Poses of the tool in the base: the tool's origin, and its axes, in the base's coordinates. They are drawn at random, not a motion.
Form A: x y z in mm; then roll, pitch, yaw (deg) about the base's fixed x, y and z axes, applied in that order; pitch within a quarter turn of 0, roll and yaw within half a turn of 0.
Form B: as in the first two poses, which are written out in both.
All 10 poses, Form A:
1: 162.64 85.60 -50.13 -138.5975 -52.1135 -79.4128
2: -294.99 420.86 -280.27 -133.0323 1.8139 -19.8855
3: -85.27 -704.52 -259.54 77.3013 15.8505 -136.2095
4: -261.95 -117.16 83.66 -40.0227 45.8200 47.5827
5: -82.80 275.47 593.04 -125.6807 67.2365 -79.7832
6: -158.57 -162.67 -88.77 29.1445 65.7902 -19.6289
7: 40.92 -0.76 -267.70 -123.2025 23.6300 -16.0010
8: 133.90 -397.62 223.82 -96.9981 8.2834 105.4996
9: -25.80 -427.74 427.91 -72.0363 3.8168 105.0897
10: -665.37 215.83 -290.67 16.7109 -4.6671 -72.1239
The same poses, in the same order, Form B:
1: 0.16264 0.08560 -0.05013 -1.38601 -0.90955 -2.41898
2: -0.29499 0.42086 -0.28027 -0.34707 0.03166 -2.32185
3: -0.08527 -0.70452 -0.25954 -2.37730 0.27664 1.34916
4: -0.26195 -0.11716 0.08366 0.83047 0.79971 -0.69853
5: -0.08280 0.27547 0.59304 -1.39248 1.17350 -2.19354
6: -0.15857 -0.16267 -0.08877 -0.34259 1.14826 0.50867
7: 0.04092 -0.00076 -0.26770 -0.27927 0.41242 -2.15029
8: 0.13390 -0.39762 0.22382 1.84132 0.14457 -1.69294
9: -0.02580 -0.42774 0.42791 1.83416 0.06662 -1.25727
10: -0.66537 0.21583 -0.29067 -1.25880 -0.08146 0.29166
